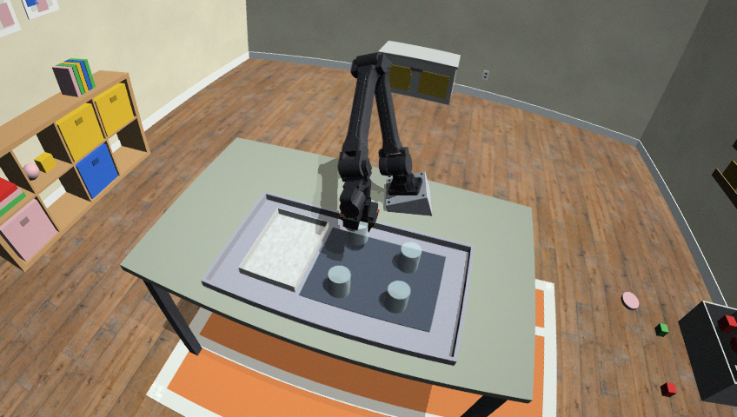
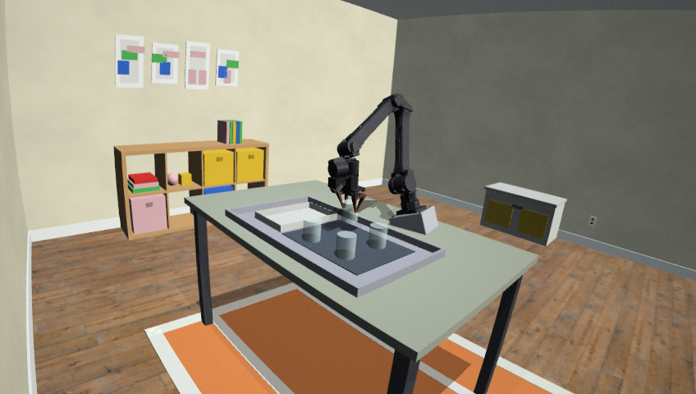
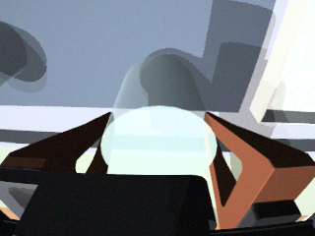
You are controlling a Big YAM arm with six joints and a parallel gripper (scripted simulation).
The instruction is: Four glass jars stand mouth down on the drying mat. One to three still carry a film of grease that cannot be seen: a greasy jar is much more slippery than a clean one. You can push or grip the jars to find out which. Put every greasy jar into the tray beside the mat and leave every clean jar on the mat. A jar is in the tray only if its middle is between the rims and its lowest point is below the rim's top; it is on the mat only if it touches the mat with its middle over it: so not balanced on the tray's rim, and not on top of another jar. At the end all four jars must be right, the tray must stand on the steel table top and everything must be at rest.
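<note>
Right now the white tray is 22 cm to the right of my hand, 11 cm ahead of it and 9 cm below it. Round my hand: dark drying mat: 10 cm to the left, 10 cm ahead, 9 cm below.
</note>
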